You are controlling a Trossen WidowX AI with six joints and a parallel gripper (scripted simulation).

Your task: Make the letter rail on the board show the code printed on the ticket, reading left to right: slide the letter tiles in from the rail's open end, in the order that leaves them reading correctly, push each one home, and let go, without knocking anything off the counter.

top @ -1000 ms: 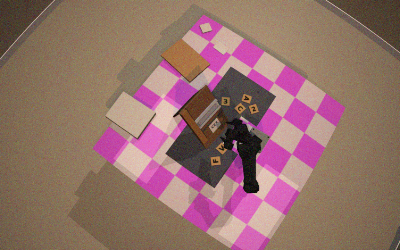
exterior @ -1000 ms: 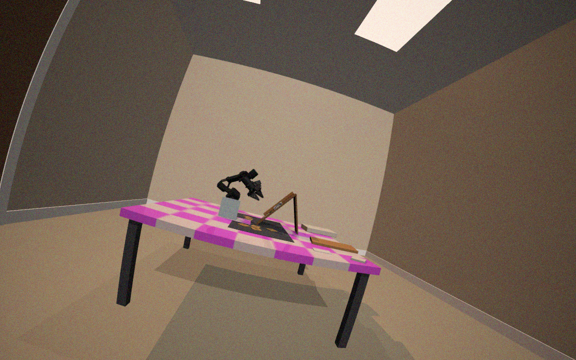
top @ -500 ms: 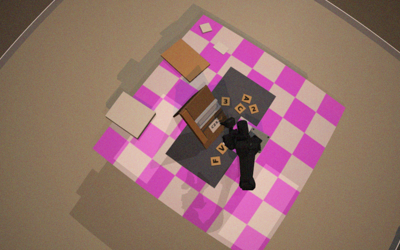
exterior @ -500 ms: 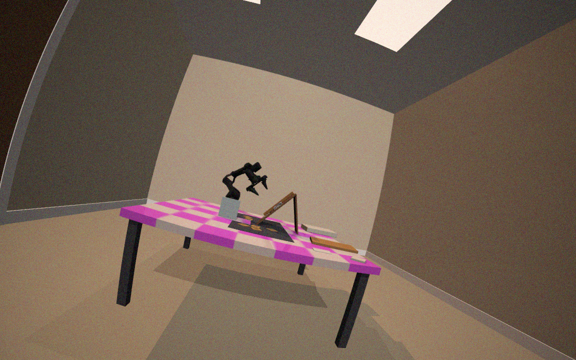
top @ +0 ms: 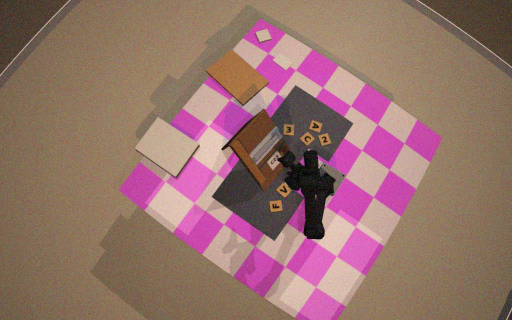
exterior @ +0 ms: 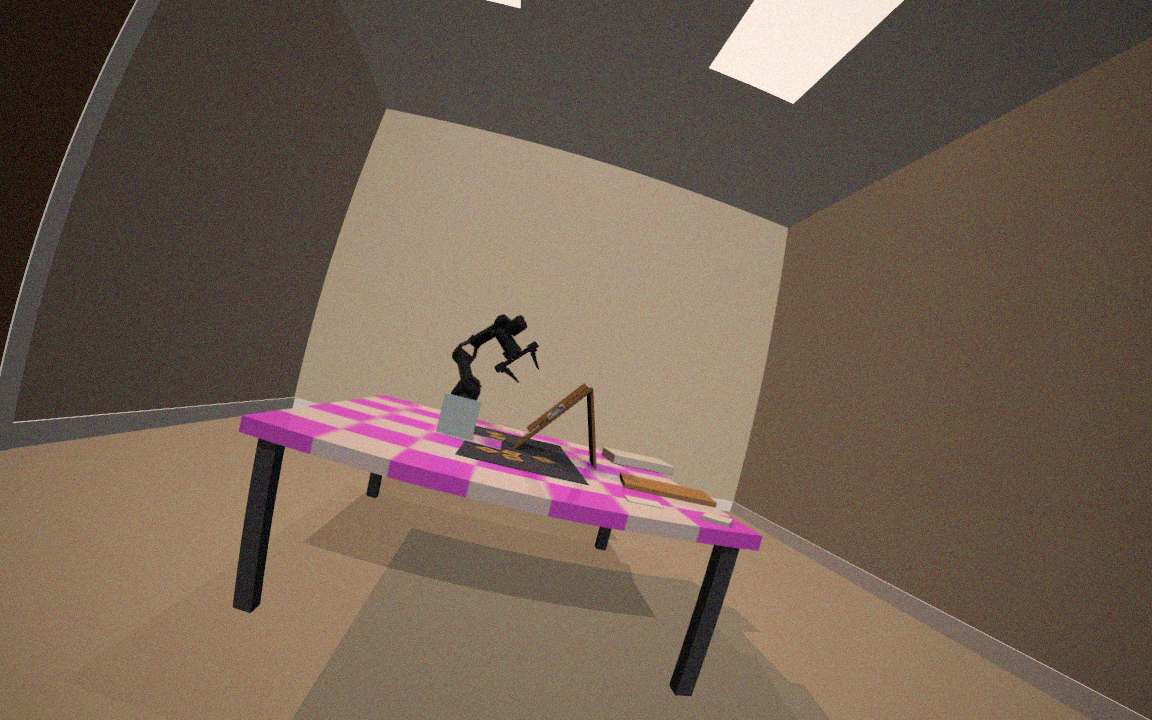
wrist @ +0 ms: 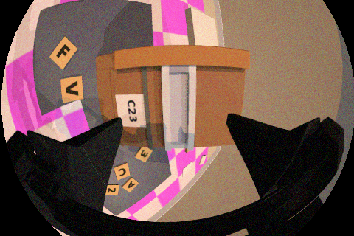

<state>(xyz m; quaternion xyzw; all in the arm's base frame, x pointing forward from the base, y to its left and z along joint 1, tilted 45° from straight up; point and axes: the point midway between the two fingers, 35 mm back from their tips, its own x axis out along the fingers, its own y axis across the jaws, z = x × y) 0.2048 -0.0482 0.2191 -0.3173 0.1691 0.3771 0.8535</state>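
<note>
The c tile is 1 cm behind my gripper tip, 27 cm to the right of it and 26 cm below it. Also, from my gripper tip: f tile (7 cm behind, 12 cm to the left, 26 cm below); white ticket (6 cm ahead, 6 cm to the right, 19 cm below); v tile (6 cm behind, 2 cm to the left, 26 cm below).
</note>
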